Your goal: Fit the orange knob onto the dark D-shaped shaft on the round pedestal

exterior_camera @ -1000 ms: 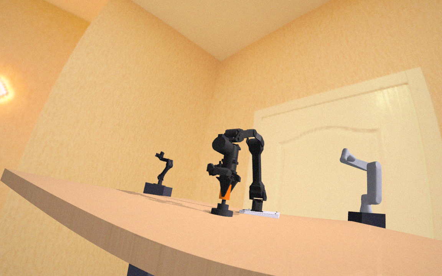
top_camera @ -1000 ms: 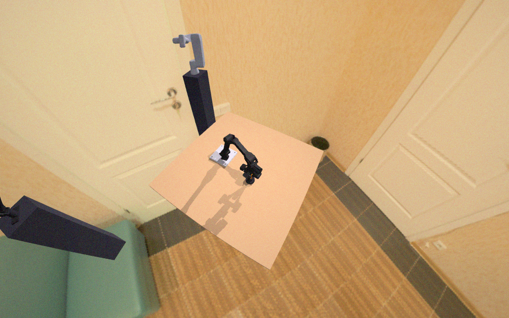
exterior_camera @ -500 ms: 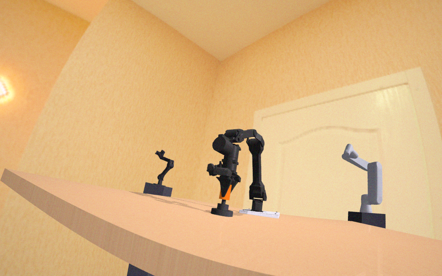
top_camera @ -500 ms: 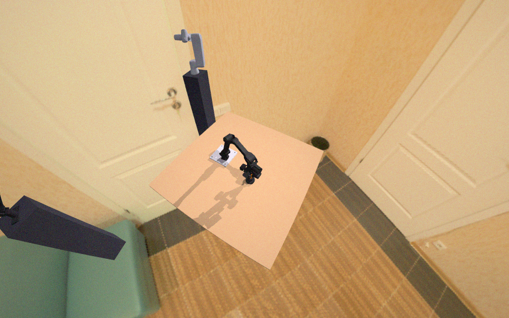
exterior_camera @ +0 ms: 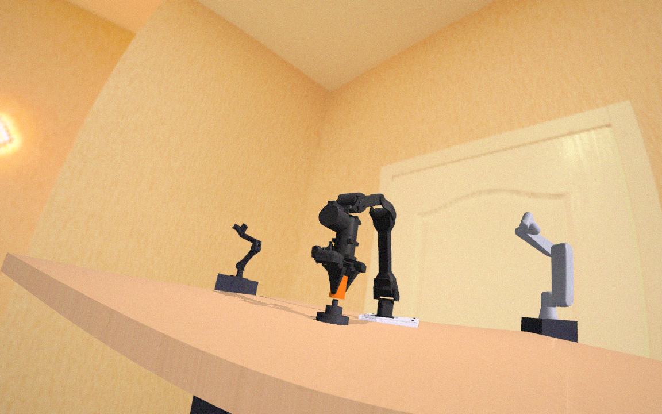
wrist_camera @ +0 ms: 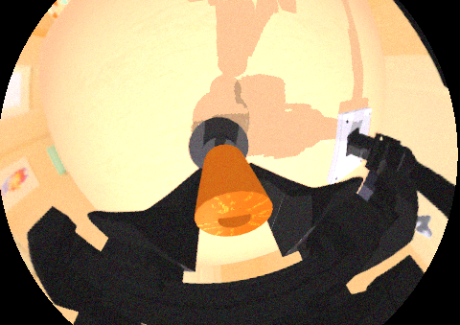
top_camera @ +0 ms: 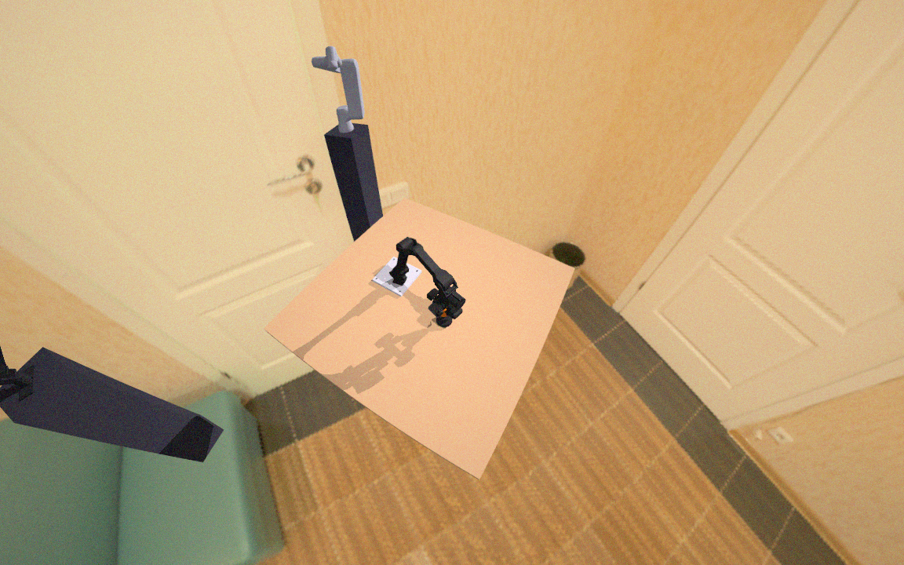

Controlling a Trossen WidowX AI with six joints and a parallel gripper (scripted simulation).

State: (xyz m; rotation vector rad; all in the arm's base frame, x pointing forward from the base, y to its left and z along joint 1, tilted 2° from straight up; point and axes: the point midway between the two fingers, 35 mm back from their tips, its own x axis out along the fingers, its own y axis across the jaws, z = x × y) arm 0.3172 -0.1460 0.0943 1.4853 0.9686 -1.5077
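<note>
My gripper tip is 20 mm below the orange knob. From my gripper tip the other things lie so: round pedestal (40 mm below).
</note>
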